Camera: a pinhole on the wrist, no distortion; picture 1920 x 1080 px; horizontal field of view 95.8 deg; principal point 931.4 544.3 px. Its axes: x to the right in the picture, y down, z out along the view. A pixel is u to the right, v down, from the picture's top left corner.
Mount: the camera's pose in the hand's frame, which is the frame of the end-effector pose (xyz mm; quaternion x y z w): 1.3 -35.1 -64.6 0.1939 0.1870 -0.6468 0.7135
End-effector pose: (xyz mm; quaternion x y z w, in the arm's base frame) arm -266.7 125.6 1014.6 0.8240 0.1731 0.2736 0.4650
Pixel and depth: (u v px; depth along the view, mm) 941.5 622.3 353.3
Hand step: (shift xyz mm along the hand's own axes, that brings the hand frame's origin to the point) 39.0 -219.0 236.4
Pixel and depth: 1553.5 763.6 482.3
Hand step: 162.7 -568.6 172.9
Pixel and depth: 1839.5 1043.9 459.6
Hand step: 317.1 -659.3 88.4
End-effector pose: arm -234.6 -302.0 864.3 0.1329 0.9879 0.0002 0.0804
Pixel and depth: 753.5 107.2 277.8
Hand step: -138.9 -143.0 197.5
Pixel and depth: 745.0 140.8 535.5
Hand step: -248.8 -236.9 444.1
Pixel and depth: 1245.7 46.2 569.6
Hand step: -295.9 -534.8 304.1
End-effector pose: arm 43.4 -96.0 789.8 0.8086 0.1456 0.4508 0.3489
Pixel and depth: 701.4 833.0 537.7
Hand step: 174.8 -176.9 475.1
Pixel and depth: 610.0 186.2 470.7
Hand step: -200.9 -148.0 421.3
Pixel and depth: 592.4 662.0 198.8
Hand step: 24.1 -69.7 146.5
